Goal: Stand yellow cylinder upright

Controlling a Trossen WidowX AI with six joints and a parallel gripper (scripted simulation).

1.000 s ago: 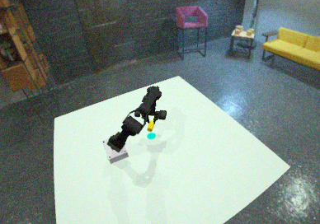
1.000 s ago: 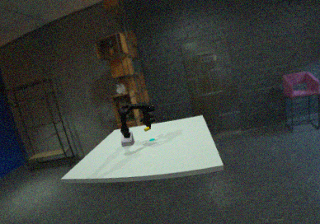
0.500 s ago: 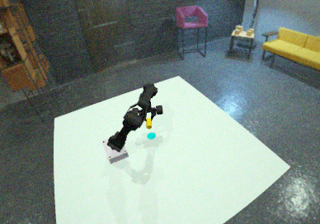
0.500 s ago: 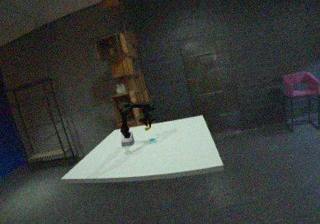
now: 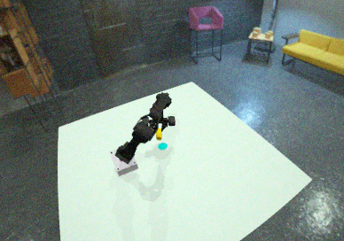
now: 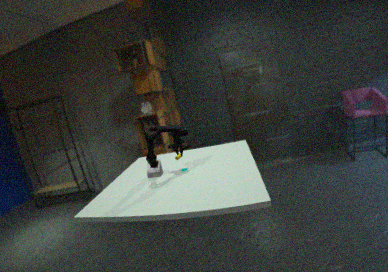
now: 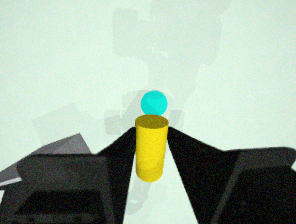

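Now: gripper tip 10 mm short of the cyan circle and 140 mm above it. The rest, counted from my gripper tip: yellow tall cylinder 10 mm behind, 20 mm to the right.
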